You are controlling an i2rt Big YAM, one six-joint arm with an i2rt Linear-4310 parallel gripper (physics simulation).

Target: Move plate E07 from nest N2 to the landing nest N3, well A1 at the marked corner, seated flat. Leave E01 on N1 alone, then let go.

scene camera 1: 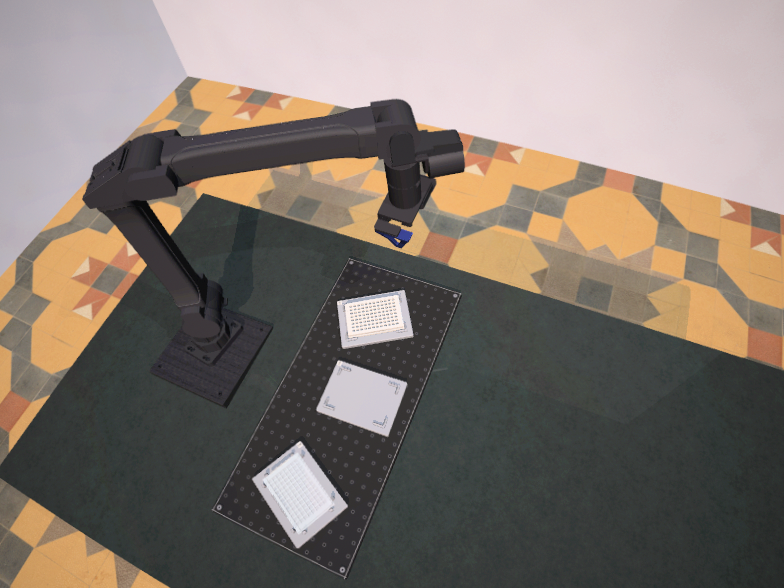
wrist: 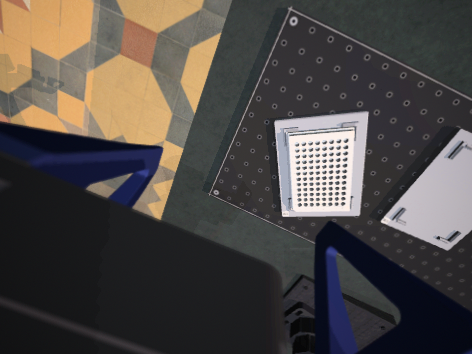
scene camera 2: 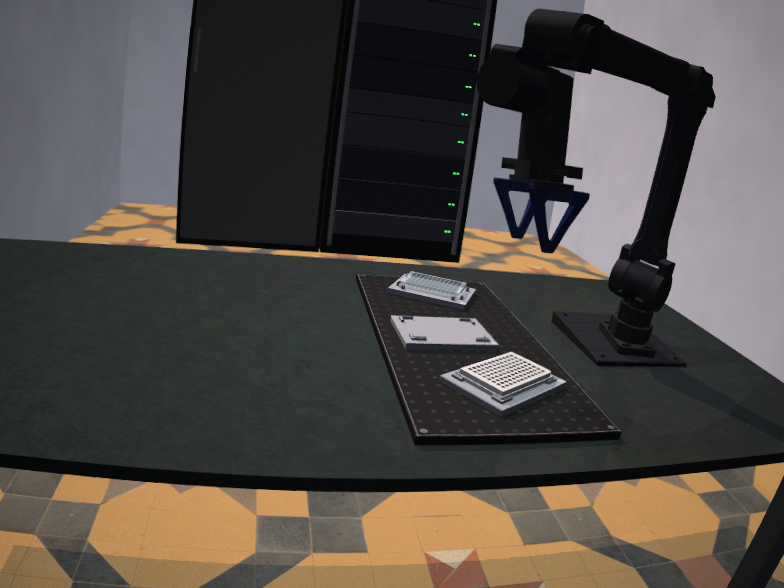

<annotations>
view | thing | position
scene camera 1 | my gripper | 408,227
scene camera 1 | clear well plate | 297,491
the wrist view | my gripper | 244,195
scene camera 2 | my gripper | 531,245
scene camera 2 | clear well plate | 415,281
</annotations>
